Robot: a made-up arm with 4 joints.
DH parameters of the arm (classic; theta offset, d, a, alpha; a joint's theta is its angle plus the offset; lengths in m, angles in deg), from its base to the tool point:
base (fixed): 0 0 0 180
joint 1: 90 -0.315 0.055 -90
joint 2: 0 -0.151 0.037 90
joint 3: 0 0.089 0.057 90
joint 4: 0 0.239 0.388 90
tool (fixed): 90 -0.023 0 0
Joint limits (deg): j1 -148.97..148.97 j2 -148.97..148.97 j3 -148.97..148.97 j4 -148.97..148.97
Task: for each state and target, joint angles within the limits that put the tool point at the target. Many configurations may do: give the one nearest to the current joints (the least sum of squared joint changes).
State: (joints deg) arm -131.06 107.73 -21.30 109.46
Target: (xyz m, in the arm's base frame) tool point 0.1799 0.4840 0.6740
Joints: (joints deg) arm -114.02 147.63 -17.66 99.93
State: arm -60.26 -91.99 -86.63 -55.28
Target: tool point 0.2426 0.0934 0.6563
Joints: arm -71.13 -59.53 -108.86 -87.28
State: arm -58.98 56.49 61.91 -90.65
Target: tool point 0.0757 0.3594 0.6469
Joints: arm -63.60 59.95 12.97 -83.13
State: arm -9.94 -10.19 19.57 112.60
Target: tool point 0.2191 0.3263 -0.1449
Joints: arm -44.55 -26.80 15.97 97.36
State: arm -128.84 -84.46 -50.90 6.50
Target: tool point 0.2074 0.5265 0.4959
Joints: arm -89.11 -87.38 -85.69 -41.77
